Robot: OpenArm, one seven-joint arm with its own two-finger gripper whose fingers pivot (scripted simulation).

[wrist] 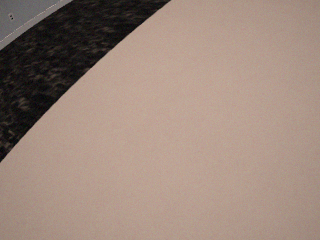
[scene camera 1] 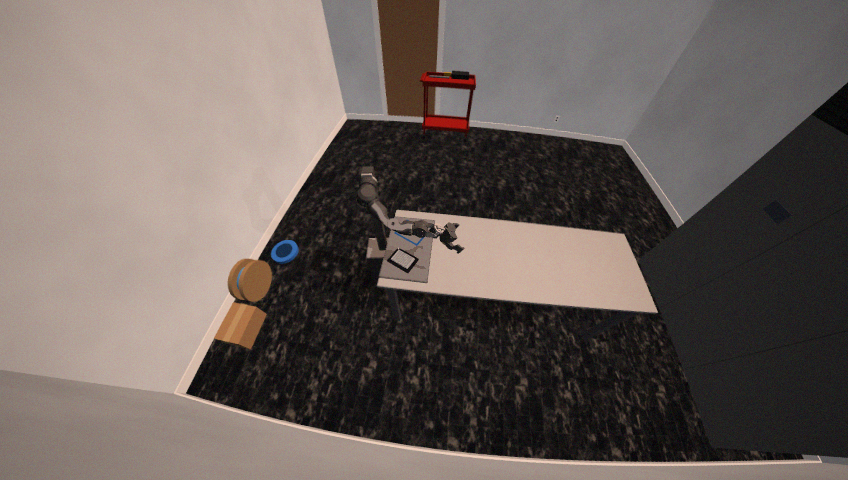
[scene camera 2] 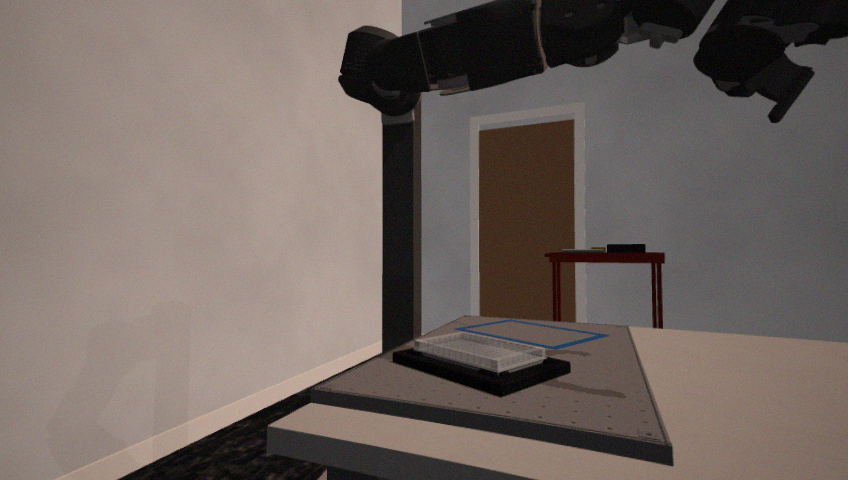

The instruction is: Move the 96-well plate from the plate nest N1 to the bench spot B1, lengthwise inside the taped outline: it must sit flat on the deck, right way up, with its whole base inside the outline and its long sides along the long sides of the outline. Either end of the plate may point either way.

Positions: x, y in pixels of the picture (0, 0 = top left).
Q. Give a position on a clear 96-well plate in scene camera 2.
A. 498, 355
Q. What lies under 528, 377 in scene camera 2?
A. A black plate nest.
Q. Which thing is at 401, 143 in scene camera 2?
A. A dark arm column.
